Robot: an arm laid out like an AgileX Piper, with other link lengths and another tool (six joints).
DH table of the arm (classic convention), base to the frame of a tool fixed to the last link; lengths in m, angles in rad. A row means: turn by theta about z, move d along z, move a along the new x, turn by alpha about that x. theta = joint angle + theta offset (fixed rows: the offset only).
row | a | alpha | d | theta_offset
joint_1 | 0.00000 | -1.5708 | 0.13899 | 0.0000
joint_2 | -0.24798 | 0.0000 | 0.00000 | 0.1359
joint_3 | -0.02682 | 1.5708 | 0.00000 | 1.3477
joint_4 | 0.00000 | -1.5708 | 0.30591 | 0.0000
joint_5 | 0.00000 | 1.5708 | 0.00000 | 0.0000
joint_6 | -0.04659 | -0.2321 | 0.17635 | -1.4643
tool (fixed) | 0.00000 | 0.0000 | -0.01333 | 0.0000
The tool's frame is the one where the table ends.
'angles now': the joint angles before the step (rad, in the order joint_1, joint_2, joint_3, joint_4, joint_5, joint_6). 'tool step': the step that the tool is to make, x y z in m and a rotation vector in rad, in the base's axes. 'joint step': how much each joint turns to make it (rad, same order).
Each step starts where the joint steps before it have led.
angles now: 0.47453, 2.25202, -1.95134, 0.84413, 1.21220, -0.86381
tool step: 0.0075, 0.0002, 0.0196, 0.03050, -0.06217, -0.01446
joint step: -0.00602, -0.01667, -0.03480, 0.00348, -0.01814, -0.00823
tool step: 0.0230, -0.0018, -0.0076, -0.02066, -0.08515, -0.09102
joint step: -0.00908, 0.00536, -0.00396, -0.04772, -0.11245, 0.01219
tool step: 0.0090, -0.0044, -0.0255, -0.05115, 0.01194, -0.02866
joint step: -0.00620, 0.03867, -0.00036, -0.04547, -0.02427, 0.01992
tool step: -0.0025, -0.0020, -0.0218, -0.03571, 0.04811, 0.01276
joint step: -0.00003, 0.03717, 0.00035, -0.01747, 0.02253, 0.00811
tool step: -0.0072, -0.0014, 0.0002, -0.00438, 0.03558, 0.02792
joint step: 0.00004, 0.00091, 0.00021, 0.00467, 0.04434, 0.00003
